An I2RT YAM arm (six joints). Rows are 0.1 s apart.
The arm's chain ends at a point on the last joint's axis. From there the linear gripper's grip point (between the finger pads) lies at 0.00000 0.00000 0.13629 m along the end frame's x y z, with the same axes.
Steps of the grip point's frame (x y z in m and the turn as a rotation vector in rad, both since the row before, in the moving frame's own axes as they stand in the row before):
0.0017 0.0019 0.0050 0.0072 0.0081 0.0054
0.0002 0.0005 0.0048 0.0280 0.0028 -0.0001
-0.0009 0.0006 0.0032 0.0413 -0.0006 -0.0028
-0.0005 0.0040 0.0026 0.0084 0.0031 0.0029
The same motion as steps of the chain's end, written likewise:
0.0006 0.0029 0.0050 0.0072 0.0081 0.0054
-0.0002 0.0043 0.0049 0.0280 0.0028 -0.0001
-0.0008 0.0062 0.0033 0.0413 -0.0006 -0.0028
-0.0009 0.0051 0.0026 0.0084 0.0031 0.0029

